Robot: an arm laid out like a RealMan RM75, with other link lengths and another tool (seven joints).
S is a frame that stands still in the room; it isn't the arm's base.
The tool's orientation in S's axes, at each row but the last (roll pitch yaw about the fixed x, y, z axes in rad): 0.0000 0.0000 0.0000; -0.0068 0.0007 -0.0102; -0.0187 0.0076 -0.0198; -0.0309 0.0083 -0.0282
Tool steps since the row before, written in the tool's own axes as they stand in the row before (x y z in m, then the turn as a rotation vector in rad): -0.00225 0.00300 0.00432 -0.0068 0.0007 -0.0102; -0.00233 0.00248 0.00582 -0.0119 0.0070 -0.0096; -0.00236 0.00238 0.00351 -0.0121 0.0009 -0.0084; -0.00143 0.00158 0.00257 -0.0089 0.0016 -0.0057
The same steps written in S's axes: -0.00225 0.00300 0.00432 -0.0068 0.0007 -0.0102; -0.00230 0.00254 0.00580 -0.0118 0.0071 -0.0096; -0.00228 0.00249 0.00348 -0.0121 0.0010 -0.0083; -0.00136 0.00170 0.00253 -0.0089 0.0017 -0.0057
